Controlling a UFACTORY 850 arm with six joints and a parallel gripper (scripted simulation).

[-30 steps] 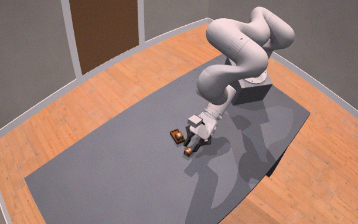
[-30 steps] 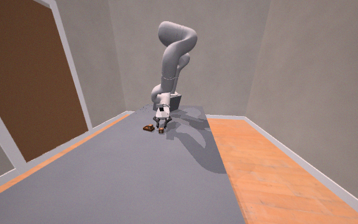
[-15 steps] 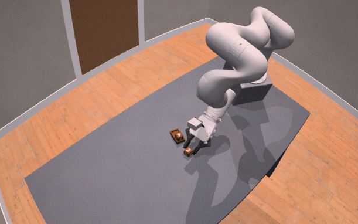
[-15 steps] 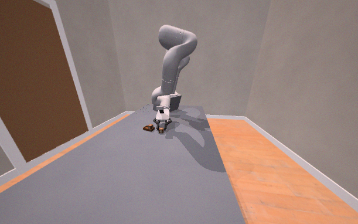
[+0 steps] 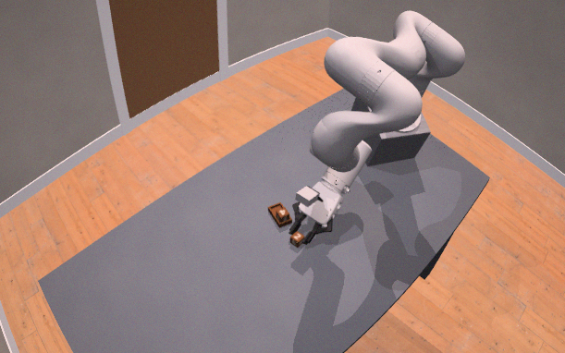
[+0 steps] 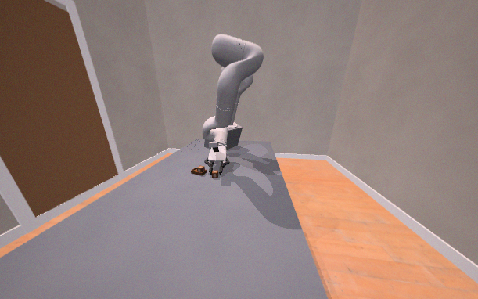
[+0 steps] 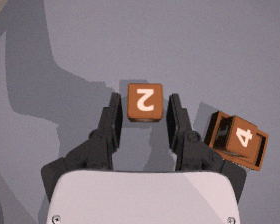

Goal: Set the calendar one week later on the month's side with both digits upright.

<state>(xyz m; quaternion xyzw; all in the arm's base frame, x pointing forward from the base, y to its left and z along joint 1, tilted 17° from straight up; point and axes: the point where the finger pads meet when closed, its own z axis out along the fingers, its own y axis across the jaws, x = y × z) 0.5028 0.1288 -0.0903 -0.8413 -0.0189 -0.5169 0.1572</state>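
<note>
My gripper is now 2 cm short of the number cube and 1 cm above it. The rest, counted from my hand: brown wooden calendar tray 10 cm to the right, 2 cm below.
</note>
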